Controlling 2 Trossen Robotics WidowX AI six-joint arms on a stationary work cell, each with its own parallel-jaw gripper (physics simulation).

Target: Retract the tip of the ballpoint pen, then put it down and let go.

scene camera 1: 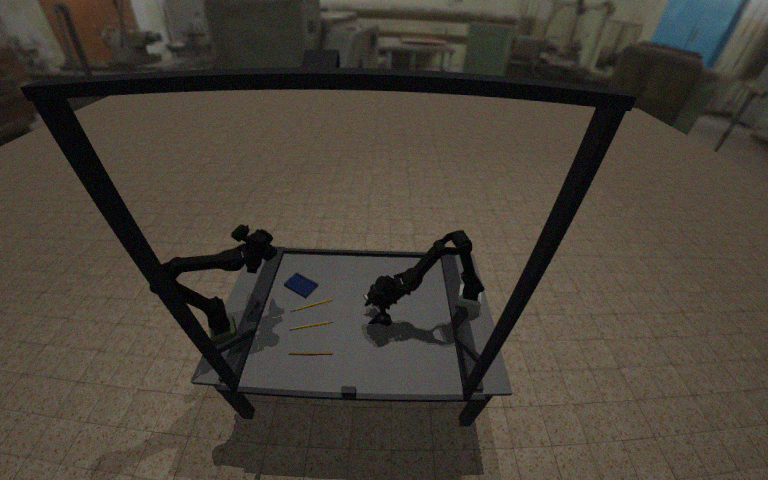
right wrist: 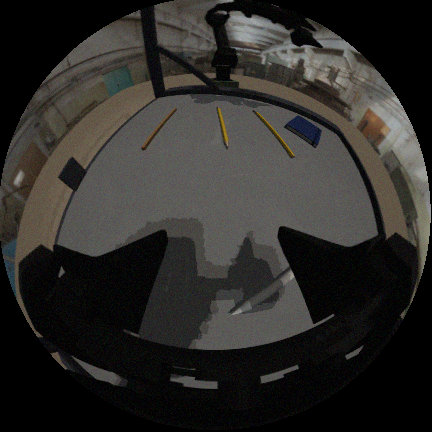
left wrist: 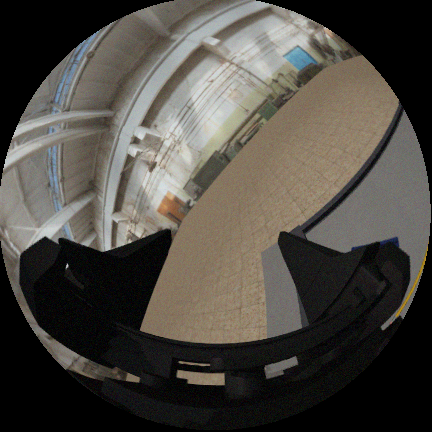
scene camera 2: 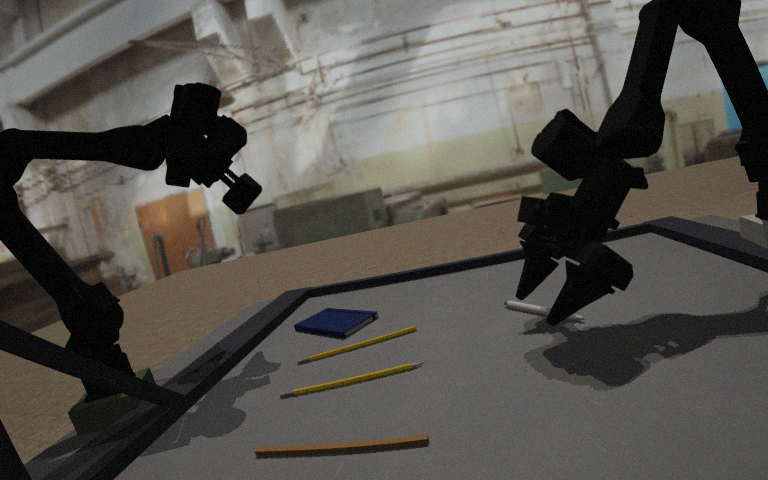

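Pixels of known places: left gripper, fingertip midpoint: (left wrist: 226,236) (scene camera 2: 226,174); right gripper, fingertip midpoint: (scene camera 1: 367,314) (right wrist: 223,234) (scene camera 2: 532,310); left arm's base at its link origin: (scene camera 1: 221,327) (right wrist: 222,79); right arm's base at its link origin: (scene camera 1: 470,294).
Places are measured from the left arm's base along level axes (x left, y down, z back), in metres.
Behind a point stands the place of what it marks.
A white ballpoint pen (scene camera 2: 522,307) @[y 0.033, x -0.140, z -0.621 m] (right wrist: 263,294) @[y 0.029, x -0.206, z -0.634 m] lies on the table under my right gripper. One finger hides part of it in scene camera 2. In the right wrist view its tapered end points to the lower left between the fingers, and its other end is hidden behind the finger at the right. Whether the writing tip is out is too small to tell. My right gripper (right wrist: 223,234) @[y -0.003, x -0.227, z -0.568 m] (scene camera 2: 535,310) @[y -0.003, x -0.227, z -0.568 m] is open and empty, pointing down with its fingertips low, close to the pen. My left gripper (left wrist: 226,236) @[y -0.282, x 0.178, z -0.259 m] is open and empty, raised high near the table's left edge, far from the pen.
A dark blue book (scene camera 1: 300,284) @[y 0.028, x 0.094, z -0.378 m] (scene camera 2: 335,322) @[y 0.028, x 0.075, z -0.378 m] (right wrist: 303,130) @[y 0.028, x 0.057, z -0.402 m] lies at the back left. Two yellow pencils (scene camera 2: 357,345) @[y 0.035, x -0.043, z -0.383 m] (scene camera 2: 351,380) @[y 0.035, x -0.143, z -0.345 m] and an orange-brown stick (scene camera 2: 342,446) @[y 0.033, x -0.266, z -0.301 m] (scene camera 1: 310,353) @[y 0.035, x -0.262, z -0.295 m] lie in front of it. A dark frame post (scene camera 1: 107,181) @[y -0.819, x -0.253, z -0.011 m] rises at the table's left side.
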